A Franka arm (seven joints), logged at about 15 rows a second.
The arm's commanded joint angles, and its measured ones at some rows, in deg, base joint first. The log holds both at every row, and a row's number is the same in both.
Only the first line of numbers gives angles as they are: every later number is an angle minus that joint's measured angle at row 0.
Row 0, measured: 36.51 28.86 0.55 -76.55 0.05 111.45 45.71
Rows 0 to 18, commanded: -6.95 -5.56 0.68 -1.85 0.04 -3.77 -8.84; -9.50 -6.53 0.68 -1.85 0.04 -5.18 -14.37; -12.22 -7.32 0.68 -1.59 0.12 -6.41 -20.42; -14.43 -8.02 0.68 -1.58 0.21 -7.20 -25.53; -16.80 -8.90 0.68 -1.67 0.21 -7.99 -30.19; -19.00 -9.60 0.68 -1.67 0.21 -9.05 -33.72; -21.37 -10.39 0.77 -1.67 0.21 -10.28 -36.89; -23.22 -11.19 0.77 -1.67 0.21 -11.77 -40.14; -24.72 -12.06 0.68 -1.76 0.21 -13.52 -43.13; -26.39 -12.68 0.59 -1.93 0.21 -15.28 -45.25; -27.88 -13.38 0.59 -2.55 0.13 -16.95 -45.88; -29.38 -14.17 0.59 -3.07 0.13 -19.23 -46.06; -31.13 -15.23 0.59 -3.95 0.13 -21.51 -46.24; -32.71 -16.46 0.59 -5.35 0.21 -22.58 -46.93; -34.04 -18.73 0.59 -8.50 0.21 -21.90 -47.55; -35.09 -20.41 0.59 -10.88 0.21 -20.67 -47.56; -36.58 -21.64 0.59 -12.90 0.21 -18.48 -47.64; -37.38 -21.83 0.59 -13.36 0.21 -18.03 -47.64; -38.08 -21.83 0.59 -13.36 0.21 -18.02 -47.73
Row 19, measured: -36.09 -18.76 -0.31 -8.58 0.06 -20.42 -46.64
